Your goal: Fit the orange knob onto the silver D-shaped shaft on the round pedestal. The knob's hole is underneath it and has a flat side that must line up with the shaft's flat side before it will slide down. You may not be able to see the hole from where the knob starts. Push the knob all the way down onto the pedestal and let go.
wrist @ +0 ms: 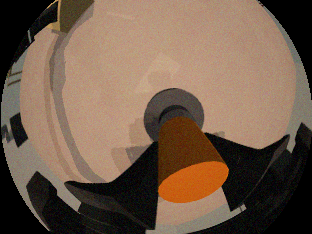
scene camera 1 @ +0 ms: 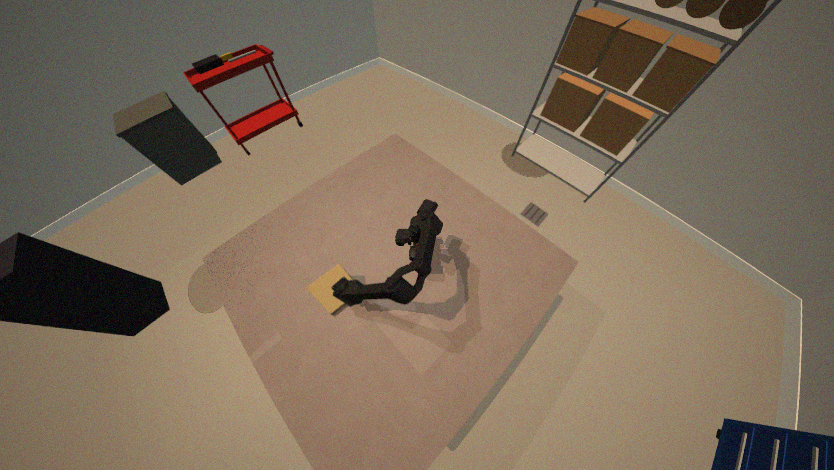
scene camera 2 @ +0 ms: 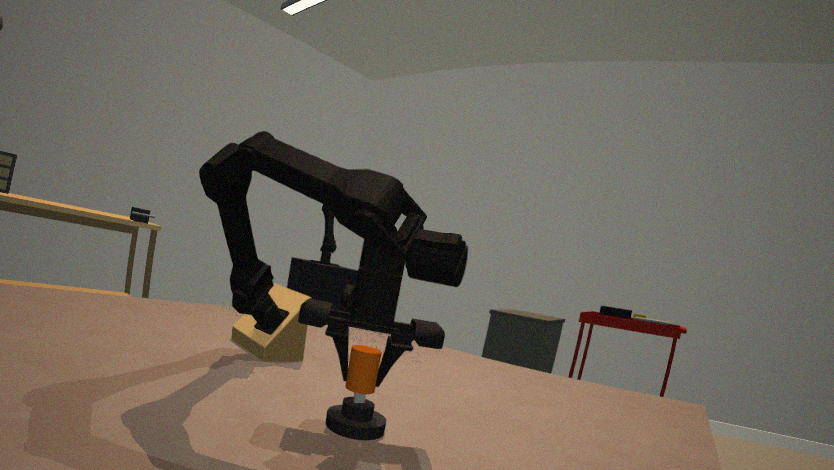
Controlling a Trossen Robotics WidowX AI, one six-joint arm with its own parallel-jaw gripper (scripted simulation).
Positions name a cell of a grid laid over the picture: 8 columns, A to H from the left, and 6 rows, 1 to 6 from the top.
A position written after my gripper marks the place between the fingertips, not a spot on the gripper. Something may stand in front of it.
My gripper (scene camera 2: D5) holds an orange knob (scene camera 2: D5). Also in view: a round black pedestal (scene camera 2: D6).
The orange knob shows as well in the wrist view (wrist: E5). My gripper also shows in the wrist view (wrist: E4). The round black pedestal shows as well in the wrist view (wrist: E3).
